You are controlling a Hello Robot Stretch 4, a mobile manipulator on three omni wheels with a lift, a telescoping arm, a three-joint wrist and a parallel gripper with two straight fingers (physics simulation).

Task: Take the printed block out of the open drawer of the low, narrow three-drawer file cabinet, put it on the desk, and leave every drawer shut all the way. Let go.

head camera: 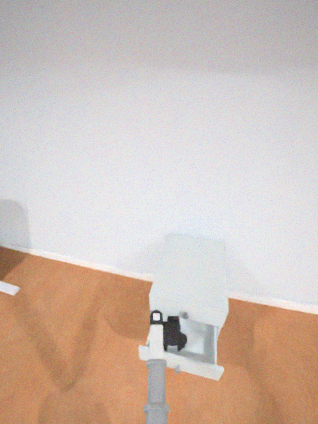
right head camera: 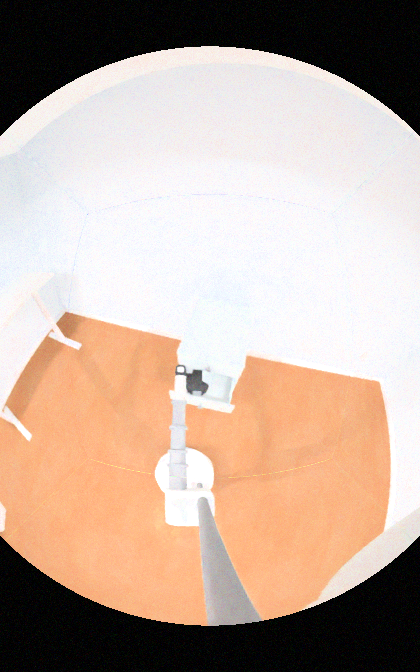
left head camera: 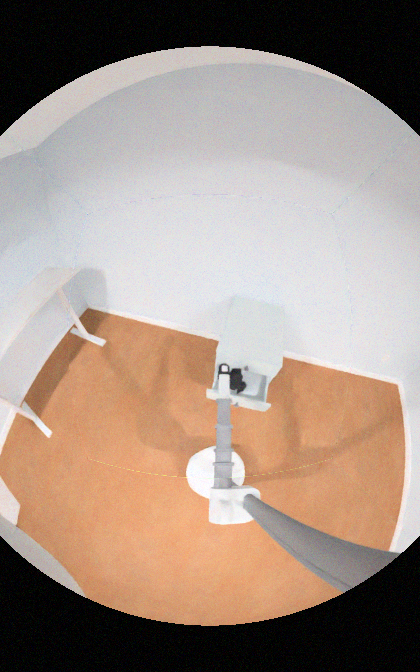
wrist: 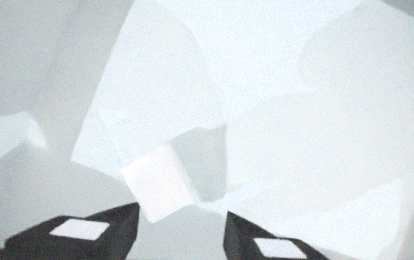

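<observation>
The pale file cabinet [head camera: 195, 270] [left head camera: 255, 330] [right head camera: 217, 330] stands against the wall. Its open drawer [head camera: 200, 369] [left head camera: 252, 403] [right head camera: 215, 406] sticks out below a shut drawer front with a round knob. The printed block [wrist: 161, 182], small and white, lies in the drawer in the wrist view, just beyond the fingertips and nearer the left finger. My gripper [head camera: 174, 345] [left head camera: 239, 387] [right head camera: 197, 389] [wrist: 182, 224] is open and empty, pointing down into the left part of the drawer. The pale desk [left head camera: 40, 300] [right head camera: 20, 294] stands at the far left.
My telescoping arm [head camera: 157, 382] [left head camera: 223, 430] [right head camera: 178, 430] reaches over the left part of the drawer front. The wall [head camera: 125, 165] is close behind the cabinet. A desk foot [left head camera: 88, 337] [right head camera: 65, 340] rests on the floor left of the cabinet.
</observation>
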